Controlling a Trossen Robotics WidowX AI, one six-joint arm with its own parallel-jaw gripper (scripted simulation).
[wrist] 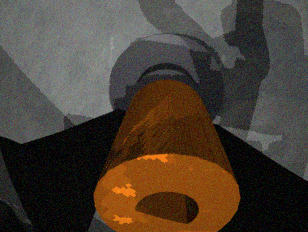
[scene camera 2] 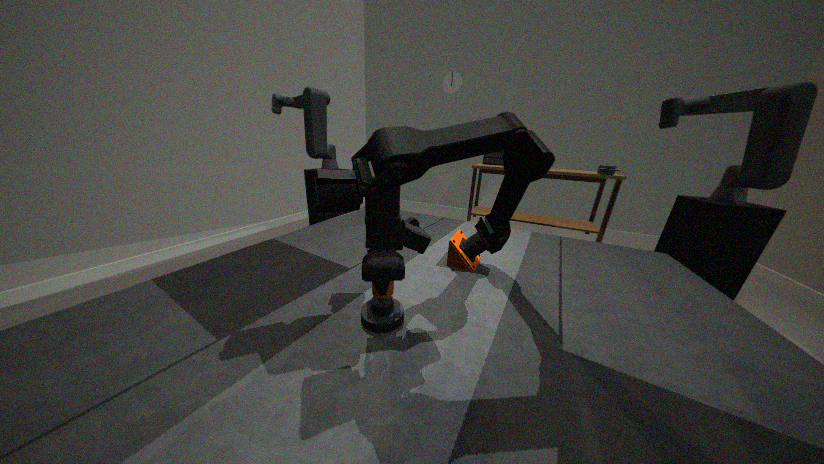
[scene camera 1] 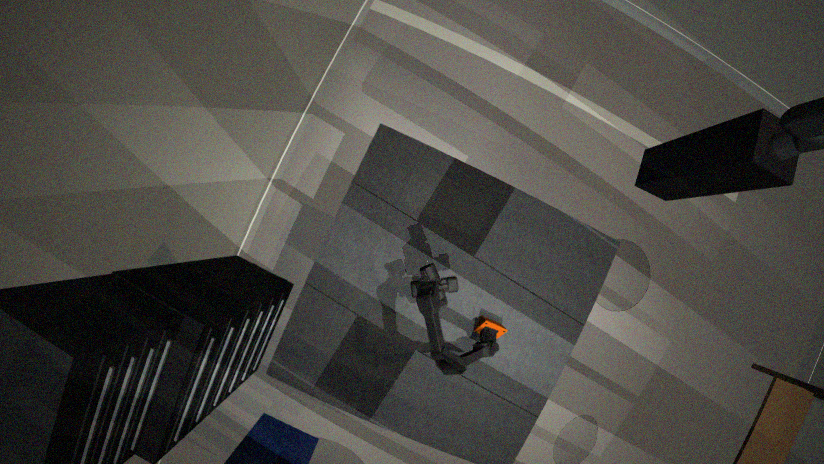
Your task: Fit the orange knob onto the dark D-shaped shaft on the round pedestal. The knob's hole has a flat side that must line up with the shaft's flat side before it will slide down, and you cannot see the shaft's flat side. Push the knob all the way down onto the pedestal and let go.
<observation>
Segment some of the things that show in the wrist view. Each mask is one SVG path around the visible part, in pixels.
My gripper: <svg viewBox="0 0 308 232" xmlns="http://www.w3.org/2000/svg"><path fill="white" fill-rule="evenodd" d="M214 124L232 172L238 181L240 202L234 217L224 228L216 232L308 232L308 181L264 156L258 149L226 131L226 128ZM126 111L117 109L97 119L74 125L64 132L53 133L29 143L19 144L0 137L0 232L88 232L94 218L93 214L96 213L93 193L97 189L97 182L100 180L102 169L105 168L106 158L112 151L113 141L125 119Z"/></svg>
An orange knob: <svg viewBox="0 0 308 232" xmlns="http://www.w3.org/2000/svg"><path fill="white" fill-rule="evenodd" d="M190 85L177 80L157 80L139 89L137 95L131 100L125 119L123 119L122 125L119 127L117 136L115 136L112 151L110 151L108 158L106 158L105 168L102 169L100 180L98 180L96 185L97 189L93 193L94 208L96 208L98 216L100 216L102 221L105 221L109 228L117 232L216 232L224 228L227 222L230 222L231 218L234 217L236 210L238 210L240 202L238 181L236 181L235 174L232 172L230 161L228 161L227 154L222 147L223 143L220 141L218 133L216 133L215 125L212 123L210 116L208 116L206 108L204 108L203 100L200 99L198 92L194 91Z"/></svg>
</observation>
